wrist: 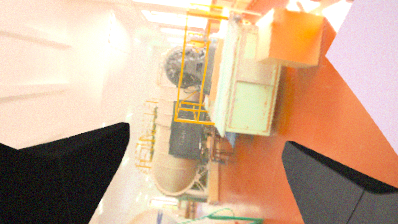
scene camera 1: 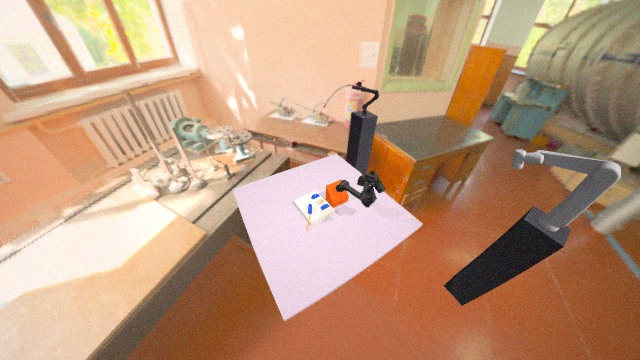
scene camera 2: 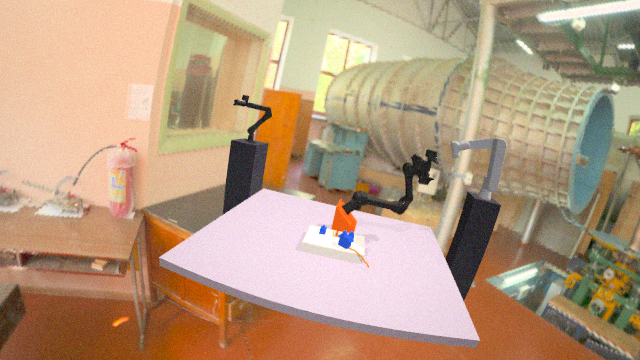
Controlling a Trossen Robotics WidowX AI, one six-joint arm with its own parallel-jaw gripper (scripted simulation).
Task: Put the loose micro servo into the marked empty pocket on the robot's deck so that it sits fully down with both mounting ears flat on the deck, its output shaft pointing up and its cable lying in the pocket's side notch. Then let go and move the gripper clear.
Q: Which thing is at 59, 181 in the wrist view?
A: My gripper.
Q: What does my gripper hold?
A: Nothing.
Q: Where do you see a white robot deck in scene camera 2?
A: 313, 242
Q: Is my gripper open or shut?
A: Open.
